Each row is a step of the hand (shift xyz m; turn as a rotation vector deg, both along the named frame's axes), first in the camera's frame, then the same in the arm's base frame.
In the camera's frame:
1: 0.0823 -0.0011 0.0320 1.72 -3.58 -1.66
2: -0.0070 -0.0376 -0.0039 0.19 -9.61 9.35
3: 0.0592 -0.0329 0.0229 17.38 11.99 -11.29
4: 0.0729 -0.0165 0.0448 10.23 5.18 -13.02
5: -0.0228 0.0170 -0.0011 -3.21 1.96 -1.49
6: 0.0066 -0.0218 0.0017 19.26 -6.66 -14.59
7: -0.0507 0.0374 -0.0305 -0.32 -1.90 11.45
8: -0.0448 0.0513 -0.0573 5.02 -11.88 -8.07
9: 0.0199 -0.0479 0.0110 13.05 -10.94 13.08
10: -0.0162 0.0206 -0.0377 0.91 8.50 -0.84
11: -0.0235 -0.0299 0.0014 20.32 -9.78 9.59
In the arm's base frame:
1: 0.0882 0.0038 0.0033 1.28 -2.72 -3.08
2: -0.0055 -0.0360 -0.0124 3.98 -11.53 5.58
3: 0.0655 -0.0278 -0.0072 11.69 17.08 -12.04
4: 0.0847 -0.0156 0.0132 4.83 9.89 -13.41
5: -0.0229 0.0129 0.0110 -3.65 1.74 0.22
6: 0.0082 -0.0202 -0.0069 13.54 0.44 -21.09
7: -0.0604 0.0354 -0.0010 3.72 -4.79 9.90
8: -0.0648 0.0565 -0.0230 2.73 -8.47 -12.34
9: 0.0255 -0.0453 -0.0103 17.40 -11.71 4.60
10: -0.0294 0.0267 -0.0231 0.02 8.46 1.46
11: -0.0196 -0.0326 -0.0003 22.96 -8.56 -0.45

